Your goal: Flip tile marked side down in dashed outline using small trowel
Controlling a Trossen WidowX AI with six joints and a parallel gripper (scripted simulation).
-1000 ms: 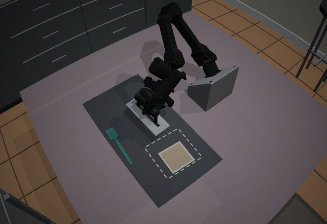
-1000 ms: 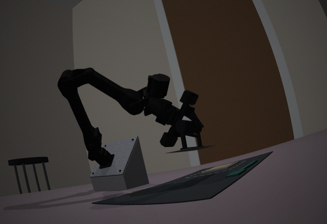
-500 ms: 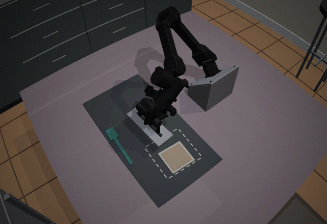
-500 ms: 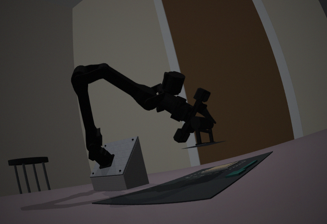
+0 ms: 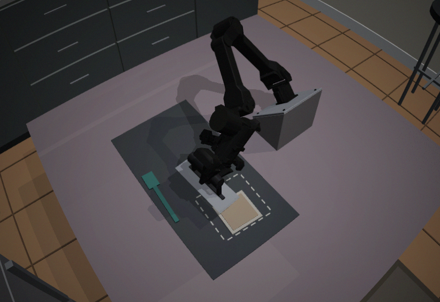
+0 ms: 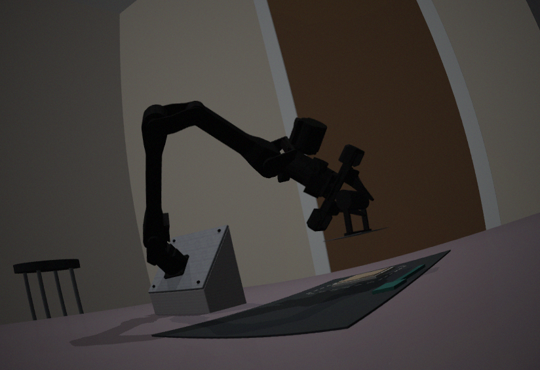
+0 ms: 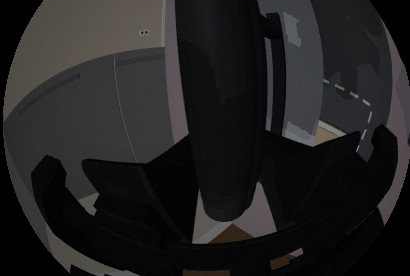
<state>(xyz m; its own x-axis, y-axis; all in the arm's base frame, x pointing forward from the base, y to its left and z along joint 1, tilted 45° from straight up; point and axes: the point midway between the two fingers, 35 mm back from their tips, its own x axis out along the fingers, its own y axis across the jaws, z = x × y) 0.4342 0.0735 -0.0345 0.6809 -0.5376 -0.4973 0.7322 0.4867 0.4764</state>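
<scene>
Now: the teal flat tool 15 cm to the right of my gripper tip, 15 cm below it and 8 cm ahead of it. Round my gripper tip: dark mat: 17 cm below, 11 cm to the right, 6 cm behind; then tile: 15 cm below, 8 cm to the left, 6 cm behind.
</scene>
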